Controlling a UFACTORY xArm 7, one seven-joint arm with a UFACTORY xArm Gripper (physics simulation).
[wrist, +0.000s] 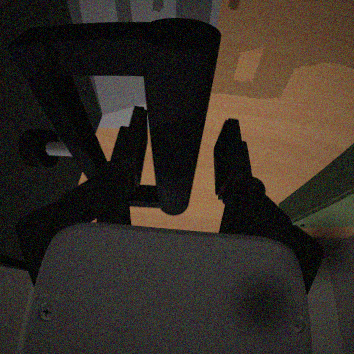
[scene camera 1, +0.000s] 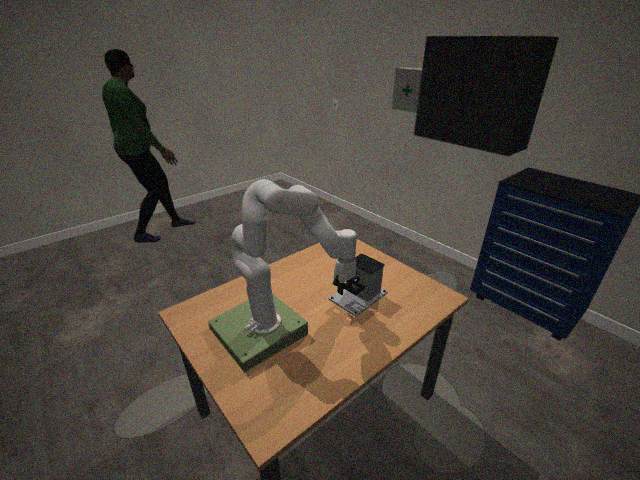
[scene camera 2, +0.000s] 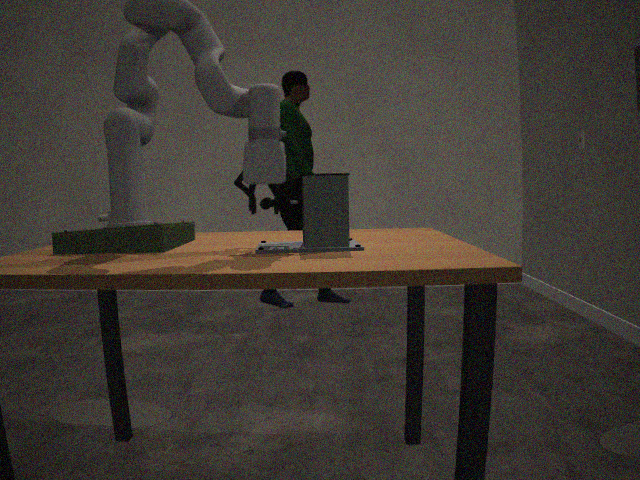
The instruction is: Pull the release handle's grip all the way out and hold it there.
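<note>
The release handle's black grip [scene camera 2: 266,203] [wrist: 182,100] is the outer bar of a dark frame on the side of a grey box [scene camera 1: 375,279] [scene camera 2: 325,211]. A pale rod [wrist: 59,149] shows between the box and the frame in the wrist view. My gripper [scene camera 1: 347,288] [scene camera 2: 264,209] [wrist: 183,128] is open and points down at the grip. In the wrist view the grip runs between the two fingers, closer to the left finger, which shows in the frame's opening. A gap shows between the grip and the right finger. The handle is small and dark in scene camera 1.
The box stands on a light metal plate [scene camera 1: 343,301] [scene camera 2: 281,247] on the wooden table [scene camera 1: 413,289] [scene camera 2: 413,253]. The arm's green base block [scene camera 1: 232,330] [scene camera 2: 103,241] is on the same table. A person [scene camera 1: 124,118] [scene camera 2: 297,134] stands behind the table. A blue drawer cabinet [scene camera 1: 547,248] stands at the right.
</note>
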